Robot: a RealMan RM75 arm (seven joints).
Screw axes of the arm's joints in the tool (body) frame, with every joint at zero. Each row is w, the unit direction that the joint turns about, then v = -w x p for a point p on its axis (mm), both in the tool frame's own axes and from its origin. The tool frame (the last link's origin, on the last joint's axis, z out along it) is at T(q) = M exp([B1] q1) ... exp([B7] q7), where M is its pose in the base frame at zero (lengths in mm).
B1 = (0, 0, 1, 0, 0, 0)
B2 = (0, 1, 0, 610, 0, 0)
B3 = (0, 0, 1, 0, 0, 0)
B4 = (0, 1, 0, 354, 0, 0)
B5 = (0, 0, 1, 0, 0, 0)
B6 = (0, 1, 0, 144, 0, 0)
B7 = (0, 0, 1, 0, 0, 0)
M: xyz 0 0 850.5 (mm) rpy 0 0 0 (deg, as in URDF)
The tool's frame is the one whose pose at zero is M.
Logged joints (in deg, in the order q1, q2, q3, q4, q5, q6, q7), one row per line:
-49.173, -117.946, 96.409, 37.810, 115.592, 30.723, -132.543
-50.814, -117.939, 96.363, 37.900, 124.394, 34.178, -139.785
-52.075, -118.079, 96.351, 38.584, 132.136, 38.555, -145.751
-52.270, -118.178, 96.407, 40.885, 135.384, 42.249, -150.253
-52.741, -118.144, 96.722, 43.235, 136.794, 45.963, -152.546
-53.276, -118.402, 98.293, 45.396, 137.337, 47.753, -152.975
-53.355, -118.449, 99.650, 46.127, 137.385, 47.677, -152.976
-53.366, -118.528, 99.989, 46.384, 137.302, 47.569, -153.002
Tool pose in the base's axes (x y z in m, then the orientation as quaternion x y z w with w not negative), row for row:
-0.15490, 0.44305, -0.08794, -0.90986, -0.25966, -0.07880, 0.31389
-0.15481, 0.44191, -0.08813, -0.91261, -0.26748, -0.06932, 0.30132
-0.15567, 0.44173, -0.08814, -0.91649, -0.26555, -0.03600, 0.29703
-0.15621, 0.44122, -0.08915, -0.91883, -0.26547, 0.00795, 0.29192
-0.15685, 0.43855, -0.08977, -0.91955, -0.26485, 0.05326, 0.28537
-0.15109, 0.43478, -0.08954, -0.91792, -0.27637, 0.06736, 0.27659
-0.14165, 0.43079, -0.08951, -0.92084, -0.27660, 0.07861, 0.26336
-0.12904, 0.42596, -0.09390, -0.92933, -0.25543, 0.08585, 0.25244
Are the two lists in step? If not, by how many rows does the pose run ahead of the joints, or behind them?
The pose runs 2 rows behind the joints: the pose in row i belongs to the joints in row i - 2.
